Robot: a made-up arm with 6 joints. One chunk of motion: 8 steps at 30 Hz.
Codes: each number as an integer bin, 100 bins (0 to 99) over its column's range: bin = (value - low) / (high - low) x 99, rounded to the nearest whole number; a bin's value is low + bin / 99 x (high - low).
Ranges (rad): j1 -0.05..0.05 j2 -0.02..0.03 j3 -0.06..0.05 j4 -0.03..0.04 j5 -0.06..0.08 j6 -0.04..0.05
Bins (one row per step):
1: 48 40 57 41 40 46
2: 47 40 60 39 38 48
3: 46 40 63 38 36 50
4: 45 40 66 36 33 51
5: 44 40 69 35 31 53
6: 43 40 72 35 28 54
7: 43 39 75 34 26 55
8: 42 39 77 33 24 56
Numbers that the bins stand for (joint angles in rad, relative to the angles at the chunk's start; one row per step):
1: -0.0015 0.0002 0.0033 -0.0010 -0.0034 0.0018
2: -0.0025 0.0002 0.0067 -0.0024 -0.0063 0.0036
3: -0.0035 0.0002 0.0100 -0.0031 -0.0091 0.0055
4: -0.0045 0.0002 0.0133 -0.0045 -0.0133 0.0064
5: -0.0056 0.0002 0.0167 -0.0053 -0.0162 0.0082
6: -0.0066 0.0002 0.0200 -0.0053 -0.0204 0.0091
7: -0.0066 -0.0003 0.0233 -0.0060 -0.0232 0.0100
8: -0.0076 -0.0003 0.0256 -0.0067 -0.0261 0.0109

